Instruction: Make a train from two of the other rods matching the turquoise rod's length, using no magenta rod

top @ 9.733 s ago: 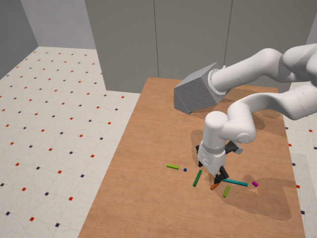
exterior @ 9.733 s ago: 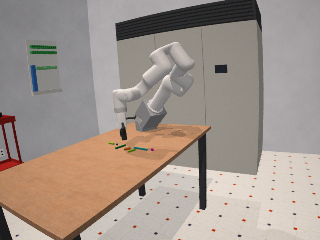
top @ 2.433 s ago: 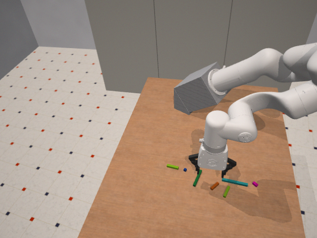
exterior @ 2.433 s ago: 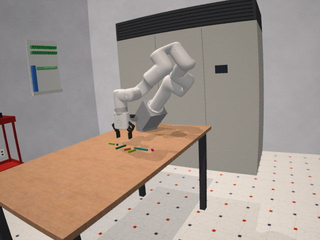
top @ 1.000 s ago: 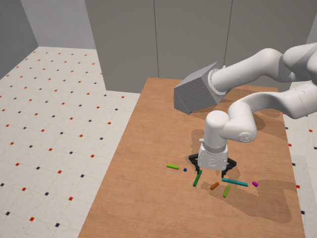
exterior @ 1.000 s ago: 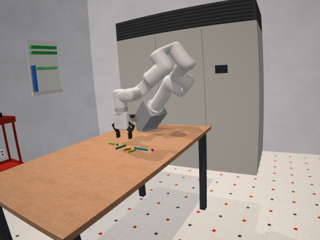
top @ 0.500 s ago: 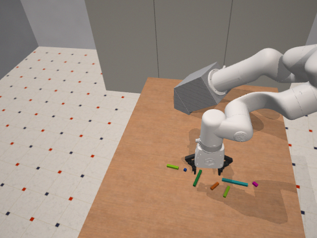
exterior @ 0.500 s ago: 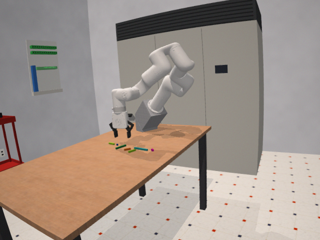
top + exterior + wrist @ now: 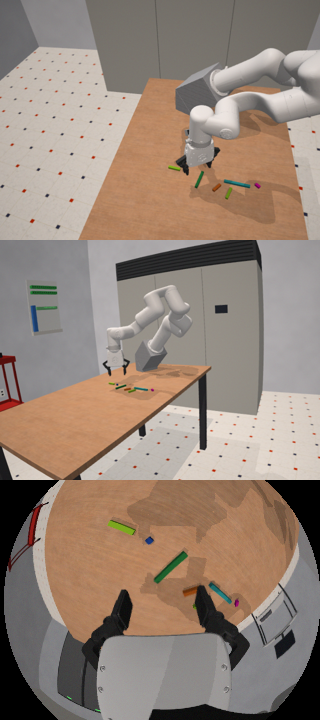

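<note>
Now: the small blue rod 30 mm behind my hand, 50 mm to the right of it and 90 mm below it. The rest, counted from my hand: turquoise rod 40 mm behind, 150 mm to the left, 90 mm below; then green rod 10 mm behind, 10 mm to the left, 90 mm below; then orange rod 80 mm to the left, 90 mm below.
</note>
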